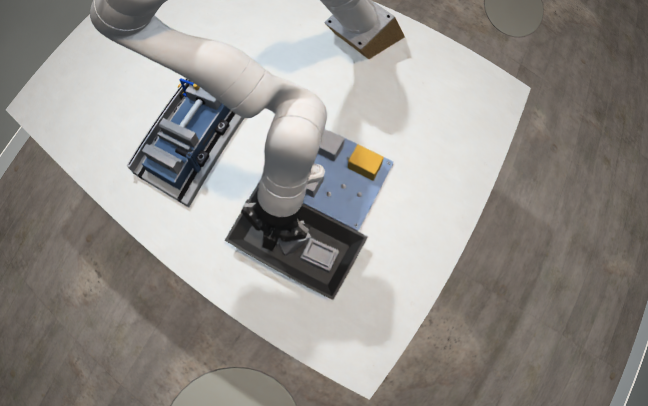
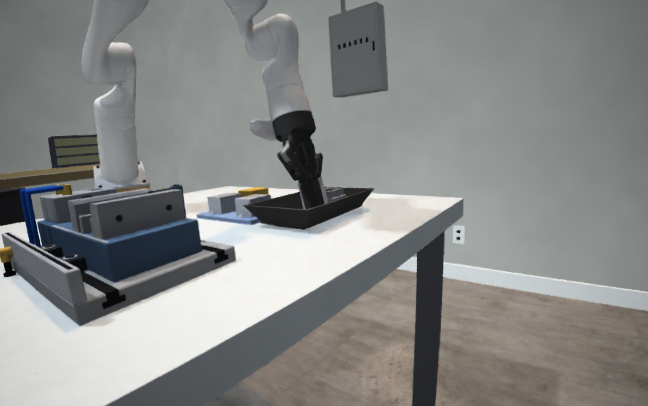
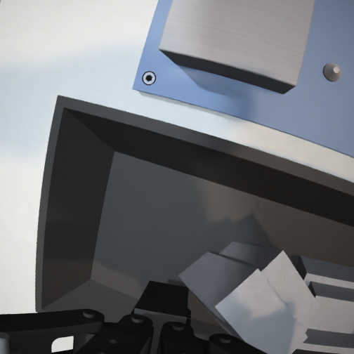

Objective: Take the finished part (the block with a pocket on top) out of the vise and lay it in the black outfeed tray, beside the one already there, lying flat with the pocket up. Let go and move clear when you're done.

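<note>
The finished part, a grey block (image 1: 291, 245) (image 2: 301, 196) (image 3: 250, 305), is in the black outfeed tray (image 1: 347, 262) (image 2: 285, 217) (image 3: 75, 225). It is tipped up at an angle, not flat, close to the other part; its pocket does not show. The other part (image 1: 320, 254) (image 2: 335, 192) (image 3: 332, 317) lies flat with its pocket up. My gripper (image 1: 270, 242) (image 2: 313, 194) (image 3: 165, 306) is down inside the tray. Its fingers look shut together, with the tilted block right beside them. Whether they touch it is hidden. The vise (image 1: 178, 131) (image 2: 145, 250) stands away from the tray.
A blue plate (image 1: 345, 207) (image 2: 227, 217) (image 3: 225, 105) with pegs lies beside the tray's long side. It bears grey blocks (image 1: 331, 145) (image 2: 252, 205) (image 3: 240, 40) and a yellow block (image 1: 366, 161) (image 2: 253, 191). The tray walls rise around the fingers.
</note>
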